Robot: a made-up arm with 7 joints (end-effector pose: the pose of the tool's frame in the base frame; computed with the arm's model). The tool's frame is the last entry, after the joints.
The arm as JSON. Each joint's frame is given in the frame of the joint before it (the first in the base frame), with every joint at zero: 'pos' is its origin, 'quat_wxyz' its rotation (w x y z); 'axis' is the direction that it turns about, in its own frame. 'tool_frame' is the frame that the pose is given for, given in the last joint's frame.
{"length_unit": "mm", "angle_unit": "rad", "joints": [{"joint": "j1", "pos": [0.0, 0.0, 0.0], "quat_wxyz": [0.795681, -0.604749, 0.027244, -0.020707], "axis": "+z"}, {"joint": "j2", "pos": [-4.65, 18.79, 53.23], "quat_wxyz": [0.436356, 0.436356, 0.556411, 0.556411], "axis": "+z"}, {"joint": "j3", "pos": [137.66, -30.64, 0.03], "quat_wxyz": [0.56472, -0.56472, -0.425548, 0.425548], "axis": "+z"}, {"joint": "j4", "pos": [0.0, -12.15, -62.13], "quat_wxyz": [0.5, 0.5, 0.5, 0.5], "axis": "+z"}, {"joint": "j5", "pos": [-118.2, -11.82, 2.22], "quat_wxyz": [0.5, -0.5, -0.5, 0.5], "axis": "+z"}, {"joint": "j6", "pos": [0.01, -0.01, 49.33], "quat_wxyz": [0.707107, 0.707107, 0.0, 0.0], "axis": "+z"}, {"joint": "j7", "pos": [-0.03, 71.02, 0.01], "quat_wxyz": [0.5, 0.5, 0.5, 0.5], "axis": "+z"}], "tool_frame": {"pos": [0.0, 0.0, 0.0], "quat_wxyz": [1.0, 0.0, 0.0, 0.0]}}
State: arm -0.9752 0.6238 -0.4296 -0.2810 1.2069 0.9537 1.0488
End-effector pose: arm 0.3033 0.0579 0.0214 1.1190 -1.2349 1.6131
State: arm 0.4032 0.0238 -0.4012 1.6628 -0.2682 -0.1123 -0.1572
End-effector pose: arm -0.2807 0.0738 -0.3455 -0.1282 2.1846 -0.1030
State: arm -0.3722 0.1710 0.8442 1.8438 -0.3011 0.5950 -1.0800
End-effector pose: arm -0.0062 0.0544 -0.4215 -1.9426 1.1000 0.0410
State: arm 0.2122 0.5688 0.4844 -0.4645 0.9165 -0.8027 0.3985
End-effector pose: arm 0.1453 0.1709 -0.1195 1.4934 -0.9306 -0.0986
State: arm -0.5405 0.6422 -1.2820 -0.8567 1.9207 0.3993 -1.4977
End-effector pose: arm 0.0946 -0.0554 -0.0885 2.3067 -0.0495 -0.9662
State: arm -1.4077 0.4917 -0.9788 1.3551 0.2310 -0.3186 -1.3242
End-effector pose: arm 0.4351 0.0985 -0.1205 1.2724 0.9966 -1.4683
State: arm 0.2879 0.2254 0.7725 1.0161 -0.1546 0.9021 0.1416
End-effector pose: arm -0.1706 0.1983 -0.3660 -0.5095 2.1552 1.1051
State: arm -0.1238 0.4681 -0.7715 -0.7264 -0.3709 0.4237 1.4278
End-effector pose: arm 0.1252 -0.0431 -0.1565 0.0751 0.1651 0.4236
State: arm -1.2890 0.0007 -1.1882 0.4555 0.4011 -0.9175 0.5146
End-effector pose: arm 0.2015 -0.2047 -0.1103 0.2055 -1.5000 -1.2886
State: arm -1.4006 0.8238 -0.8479 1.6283 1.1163 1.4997 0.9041
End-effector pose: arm 0.3008 0.3122 -0.0143 -2.1503 -0.4376 -1.5359
